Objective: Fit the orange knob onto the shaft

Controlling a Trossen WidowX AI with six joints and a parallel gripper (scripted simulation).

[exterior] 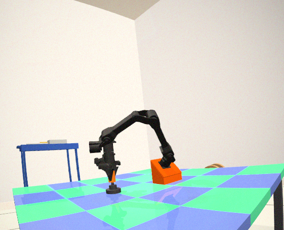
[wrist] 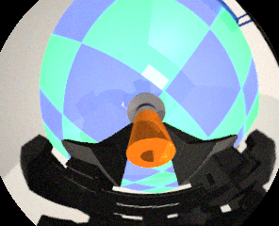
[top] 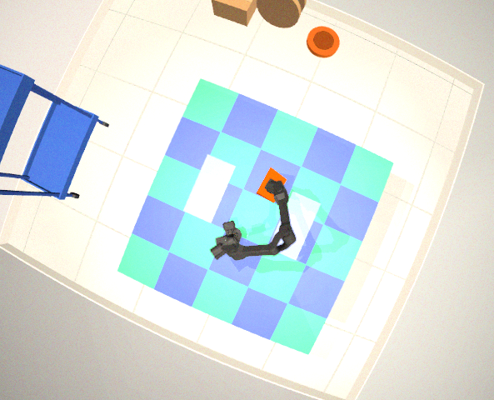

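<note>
Now: gripper tip 20 mm below the orange knob. Also, from my gripper tip: dark round pedestal: 40 mm below.
</note>
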